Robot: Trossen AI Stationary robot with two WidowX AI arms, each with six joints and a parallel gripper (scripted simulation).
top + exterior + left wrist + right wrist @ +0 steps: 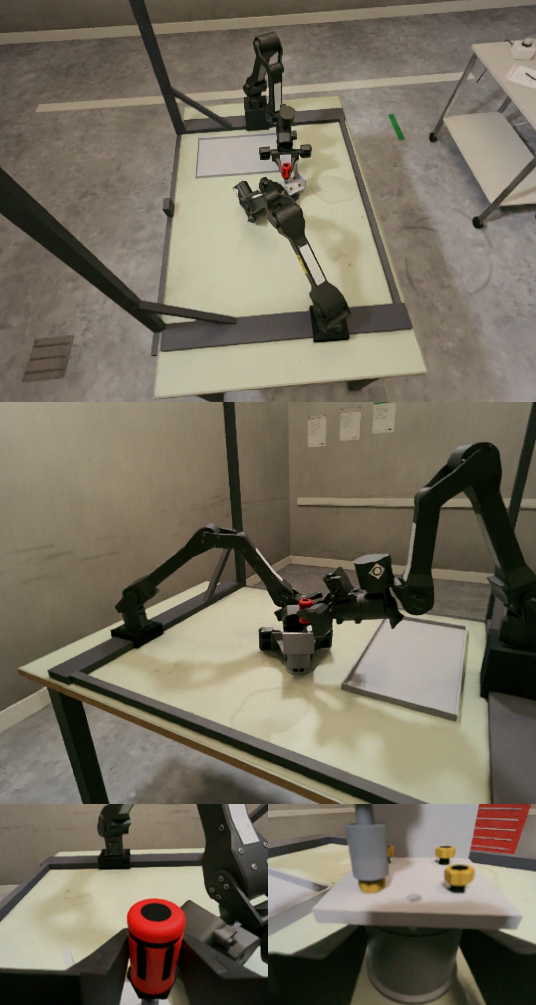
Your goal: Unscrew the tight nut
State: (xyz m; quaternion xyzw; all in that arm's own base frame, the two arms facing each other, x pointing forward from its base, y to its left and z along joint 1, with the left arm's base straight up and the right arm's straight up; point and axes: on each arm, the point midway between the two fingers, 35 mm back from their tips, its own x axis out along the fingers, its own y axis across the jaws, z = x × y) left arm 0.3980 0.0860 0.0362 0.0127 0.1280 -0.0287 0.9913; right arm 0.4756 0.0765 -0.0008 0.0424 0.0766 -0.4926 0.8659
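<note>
The red-handled nut driver is 2 cm to the right of my left hand and 3 cm below it. The rest, counted from my left hand: nut: 5 cm to the right, 7 cm below; pale bracket: 2 cm ahead, 3 cm to the right, 7 cm below; grey joint module: 1 cm ahead, 3 cm to the right, 11 cm below.
Right now my right hand is 2 cm short of the grey joint module and 1 cm to the right of it. Round my right hand: nut (1 cm ahead, 1 cm to the right, 4 cm above); pale bracket (3 cm ahead, 1 cm to the left, 4 cm above); red-handled nut driver (2 cm to the left, 9 cm above).
</note>
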